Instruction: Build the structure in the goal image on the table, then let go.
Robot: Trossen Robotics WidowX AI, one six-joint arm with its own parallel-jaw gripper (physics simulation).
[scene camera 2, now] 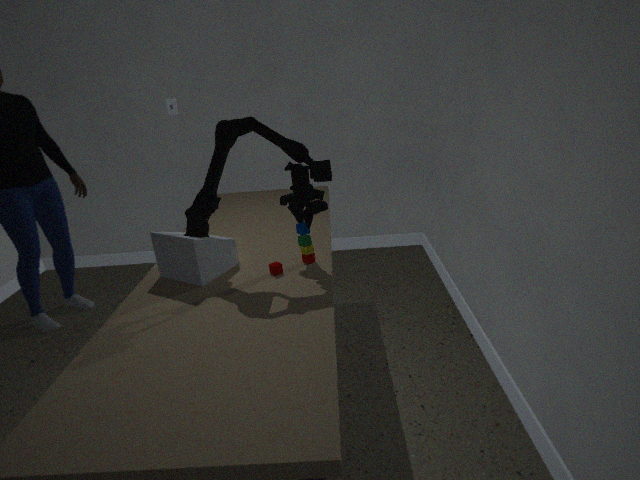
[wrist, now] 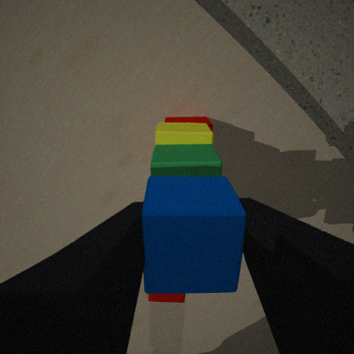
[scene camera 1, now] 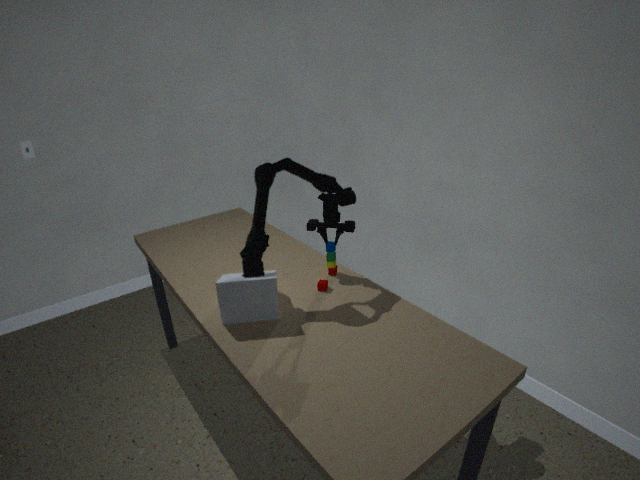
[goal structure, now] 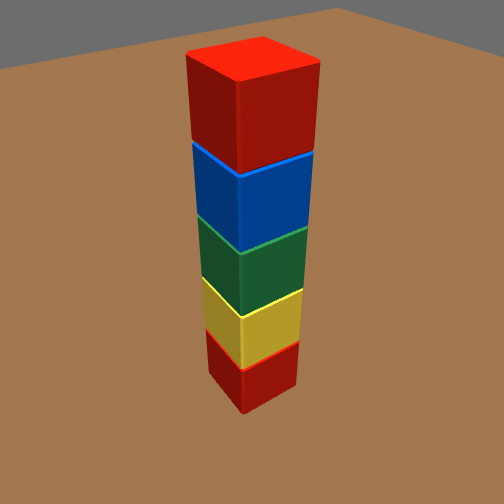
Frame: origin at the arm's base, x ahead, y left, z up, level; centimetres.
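Where they show: gripper, fingertip midpoint: (scene camera 2: pixel 305 227) (scene camera 1: pixel 331 245); arm's base, origin of the base link: (scene camera 2: pixel 196 236) (scene camera 1: pixel 253 275).
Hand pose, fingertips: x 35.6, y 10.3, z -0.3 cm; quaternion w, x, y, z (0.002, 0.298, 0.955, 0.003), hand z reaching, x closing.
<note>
Each offset is from my fingertips to the top centre of the thing. Level surfaces: height alone.
My gripper (scene camera 1: pixel 330 243) (scene camera 2: pixel 303 225) (wrist: pixel 191 211) is shut on a blue cube {dz +1.4, dx -0.6, dy -0.8 cm} (scene camera 1: pixel 330 247) (scene camera 2: pixel 302 228) (wrist: pixel 193 254) at the top of a column. Below it are a green cube {dz -3.1, dx -0.5, dy -0.6 cm} (scene camera 1: pixel 330 256) (scene camera 2: pixel 305 240) (wrist: pixel 186 156), a yellow cube {dz -6.4, dx +0.0, dy +0.0 cm} (scene camera 1: pixel 331 265) (scene camera 2: pixel 307 250) (wrist: pixel 184 137) and a red cube {dz -9.7, dx +0.3, dy -0.4 cm} (scene camera 1: pixel 332 271) (scene camera 2: pixel 308 259) (wrist: pixel 189 120) on the table. The blue cube is at or barely above the green one; contact is unclear. In scene camera 2 the column steps slightly toward the arm's base going up. A second red cube {dz -9.7, dx -8.7, dy -9.7 cm} (scene camera 1: pixel 322 285) (scene camera 2: pixel 276 268) (wrist: pixel 166 298) lies apart, nearer the base.
The wooden table {dz -13.0 cm} (scene camera 1: pixel 392 372) (scene camera 2: pixel 248 392) has its long edge close behind the column. The arm stands on a white block (scene camera 1: pixel 249 299) (scene camera 2: pixel 175 258). The arm's shadow falls across the table. A person (scene camera 2: pixel 31 155) stands at the left beyond the table.
</note>
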